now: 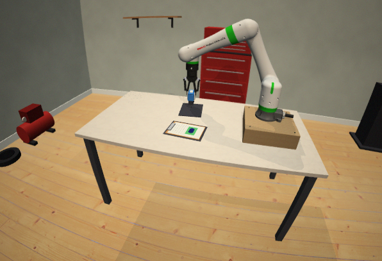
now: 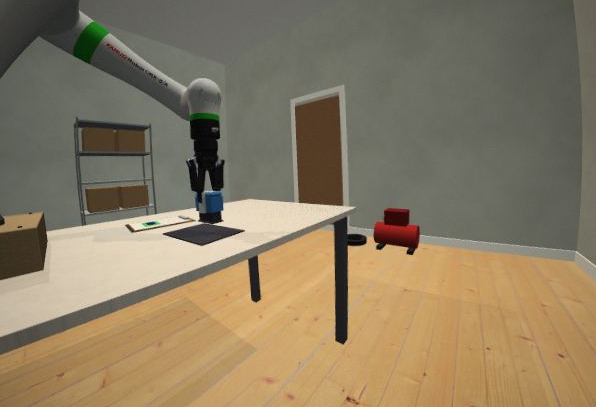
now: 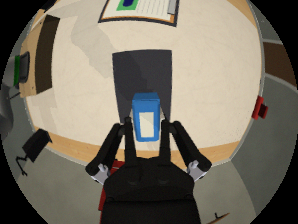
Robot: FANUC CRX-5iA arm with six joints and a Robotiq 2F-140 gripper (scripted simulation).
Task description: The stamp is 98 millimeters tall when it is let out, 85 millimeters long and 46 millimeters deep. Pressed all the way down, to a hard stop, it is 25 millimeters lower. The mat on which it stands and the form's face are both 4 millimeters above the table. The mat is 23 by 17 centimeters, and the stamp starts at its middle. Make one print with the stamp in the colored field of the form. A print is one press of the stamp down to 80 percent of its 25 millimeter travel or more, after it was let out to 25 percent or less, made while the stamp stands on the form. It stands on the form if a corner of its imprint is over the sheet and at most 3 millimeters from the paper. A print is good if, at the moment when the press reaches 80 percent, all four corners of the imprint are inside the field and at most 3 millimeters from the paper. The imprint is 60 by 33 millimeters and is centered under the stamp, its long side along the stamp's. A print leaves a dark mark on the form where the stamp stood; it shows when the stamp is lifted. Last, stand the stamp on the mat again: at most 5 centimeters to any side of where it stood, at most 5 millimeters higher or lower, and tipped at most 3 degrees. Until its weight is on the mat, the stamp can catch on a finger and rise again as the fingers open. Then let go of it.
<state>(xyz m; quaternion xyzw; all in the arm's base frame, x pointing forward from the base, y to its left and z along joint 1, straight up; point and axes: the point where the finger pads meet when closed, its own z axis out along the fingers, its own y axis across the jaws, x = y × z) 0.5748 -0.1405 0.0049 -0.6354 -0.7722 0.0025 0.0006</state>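
My hand is 10 mm past the dark mat, 30 mm to the right of it and 100 mm above it. The rest, counted from my hand: blue stamp (20 mm below).
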